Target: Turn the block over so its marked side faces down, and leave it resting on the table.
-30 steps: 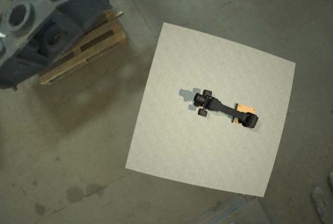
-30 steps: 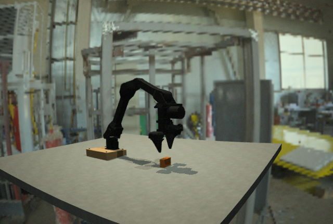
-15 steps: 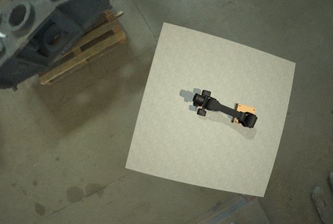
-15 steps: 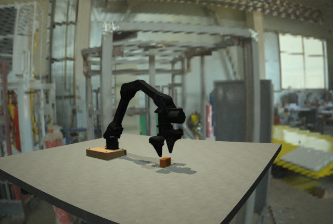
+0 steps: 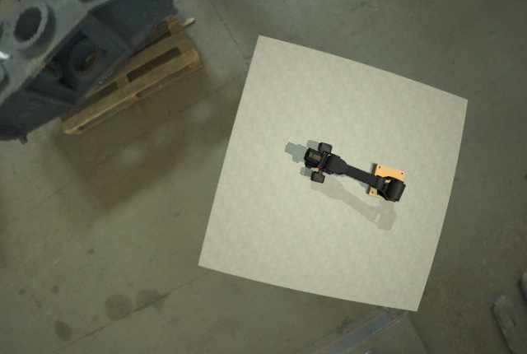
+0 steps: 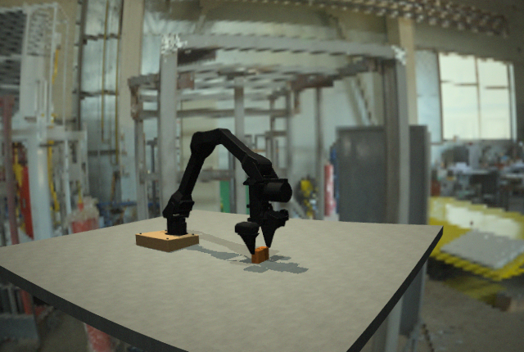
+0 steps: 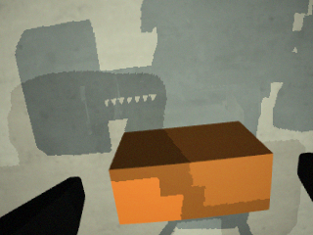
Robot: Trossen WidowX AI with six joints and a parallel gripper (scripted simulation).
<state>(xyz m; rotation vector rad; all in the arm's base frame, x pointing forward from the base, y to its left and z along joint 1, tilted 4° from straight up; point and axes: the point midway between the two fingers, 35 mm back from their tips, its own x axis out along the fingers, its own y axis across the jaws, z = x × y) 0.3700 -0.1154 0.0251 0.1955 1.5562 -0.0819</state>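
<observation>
The orange block is 10 mm below my gripper tip and 10 mm behind it.
</observation>
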